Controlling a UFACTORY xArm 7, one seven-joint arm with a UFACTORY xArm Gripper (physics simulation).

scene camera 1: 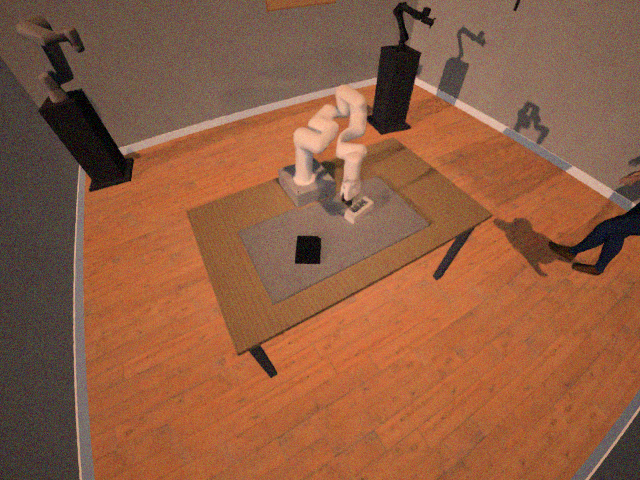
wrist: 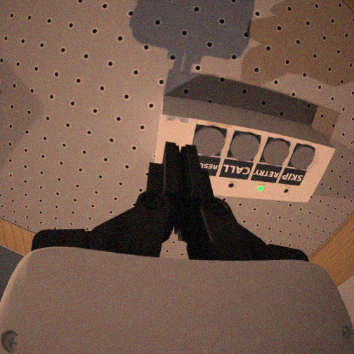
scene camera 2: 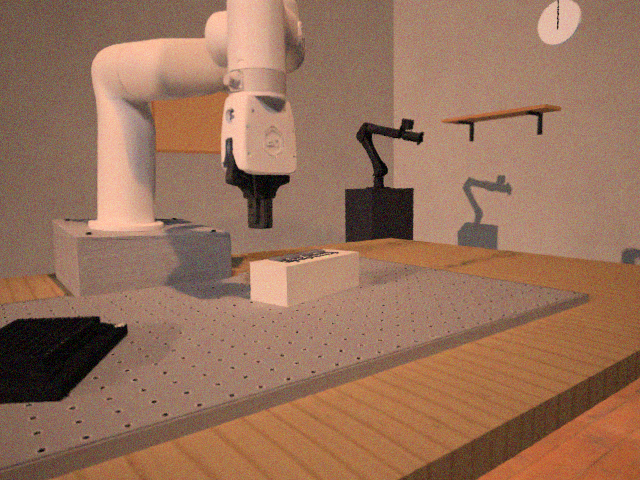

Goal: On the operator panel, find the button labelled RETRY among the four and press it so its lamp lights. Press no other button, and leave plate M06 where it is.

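Seen in the pictures: gripper, between the fingertips: (scene camera 1: 348,205) (scene camera 2: 260,228); arm's base, origin of its link: (scene camera 1: 304,178) (scene camera 2: 126,227).
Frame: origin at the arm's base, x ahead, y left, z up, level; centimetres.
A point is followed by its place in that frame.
Note:
The cream operator panel (scene camera 1: 363,209) @(x 31.9, y 22.6, z -3.5 cm) (scene camera 2: 323,282) @(x 32.6, y 22.3, z -6.8 cm) (wrist: 172,132) stands on the grey perforated board. In the wrist view its labels appear upside down: RESUME button (wrist: 209,140), CALL button (wrist: 244,145), RETRY button (wrist: 276,150) and SKIP button (wrist: 303,156). The lamp (wrist: 260,188) by the RETRY label is lit green; the visible lamps by CALL and SKIP are dark. My gripper (scene camera 1: 347,200) @(x 30.1, y 14.1, z 1.2 cm) (scene camera 2: 260,226) @(x 30.1, y 14.1, z 1.2 cm) (wrist: 175,165) is shut and empty, raised above the panel's RESUME end, apart from it. The fingers partly hide the RESUME label. No M06 marking is readable.
A black flat block (scene camera 1: 308,250) @(x 44.7, y -13.4, z -6.4 cm) (scene camera 2: 46,356) @(x 49.4, y -11.3, z -6.2 cm) lies on the grey board (scene camera 1: 273,268) @(x 46.9, y -32.0, z -8.8 cm) (scene camera 2: 310,341) @(x 49.5, y 11.7, z -8.7 cm), well away from the panel. The arm's grey base block (scene camera 1: 305,193) @(x 11.2, y -3.0, z -1.1 cm) (scene camera 2: 149,263) @(x 10.5, y 2.1, z -5.3 cm) stands behind. A wooden table (scene camera 1: 227,299) @(x 54.5, y -55.9, z -10.0 cm) (scene camera 2: 392,413) @(x 63.8, y 11.3, z -10.0 cm) carries the board.

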